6 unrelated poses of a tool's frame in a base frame.
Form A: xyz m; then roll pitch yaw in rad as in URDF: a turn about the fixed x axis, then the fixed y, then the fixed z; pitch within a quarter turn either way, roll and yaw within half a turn.
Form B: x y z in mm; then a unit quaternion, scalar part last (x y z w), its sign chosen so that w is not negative. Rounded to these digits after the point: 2 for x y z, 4 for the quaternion.
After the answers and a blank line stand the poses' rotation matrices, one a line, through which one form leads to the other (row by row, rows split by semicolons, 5 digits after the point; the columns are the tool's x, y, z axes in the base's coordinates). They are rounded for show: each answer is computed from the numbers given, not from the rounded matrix.
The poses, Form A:
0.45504 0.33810 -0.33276 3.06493 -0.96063 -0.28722
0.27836 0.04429 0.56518 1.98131 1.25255 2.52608
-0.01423 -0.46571 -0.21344 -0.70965 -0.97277 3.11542
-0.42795 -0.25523 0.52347 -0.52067 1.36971 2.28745
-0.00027 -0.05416 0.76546 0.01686 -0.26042 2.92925
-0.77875 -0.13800 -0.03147 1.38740 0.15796 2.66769
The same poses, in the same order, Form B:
455.04 338.10 -332.76 0.8745 -0.1444 0.4521 0.0997
278.36 44.29 565.18 -0.1009 0.7431 0.2747 0.6017
-14.23 -465.71 -213.44 0.4343 -0.3128 0.8268 0.1732
-427.95 -255.23 523.47 -0.6389 0.0717 0.7486 0.1618
-0.27 -54.16 765.46 0.1300 -0.0054 0.9860 0.1040
-778.75 -138.00 -31.47 0.0907 0.6338 0.7332 0.2290

0.54953 -0.34265 0.76198; -0.16232 -0.93844 -0.30494; 0.81955 0.04388 -0.57132
-0.25548 -0.48063 0.83888; 0.18066 0.82866 0.52979; -0.94979 0.28690 -0.12487
-0.56282 -0.55816 0.60967; 0.01473 -0.74424 -0.66775; 0.82645 -0.36684 0.42710
-0.13120 -0.33391 -0.93343; 0.15060 -0.93735 0.31415; -0.97985 -0.09936 0.17327
-0.94458 -0.20648 0.25522; 0.20364 -0.97832 -0.03778; 0.25749 0.01629 0.96614
-0.87872 -0.22085 0.42318; 0.45068 -0.09169 0.88796; -0.15730 0.97099 0.18010

